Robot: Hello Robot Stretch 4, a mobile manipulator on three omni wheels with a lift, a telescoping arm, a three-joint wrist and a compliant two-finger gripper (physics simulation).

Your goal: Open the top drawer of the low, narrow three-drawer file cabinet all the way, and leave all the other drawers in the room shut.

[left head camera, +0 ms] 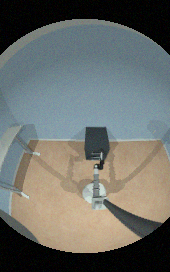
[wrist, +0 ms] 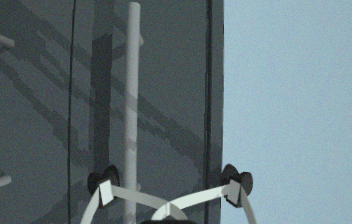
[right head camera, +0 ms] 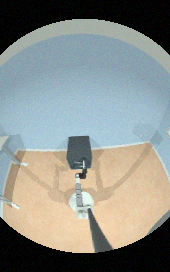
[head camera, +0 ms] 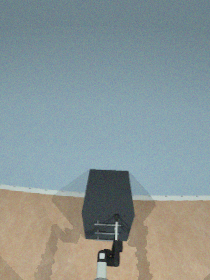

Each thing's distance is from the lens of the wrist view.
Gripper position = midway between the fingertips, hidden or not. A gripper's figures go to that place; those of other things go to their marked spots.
my gripper (wrist: pixel 171 178): 0.25 m
drawer (wrist: pixel 139 82): 0.25 m
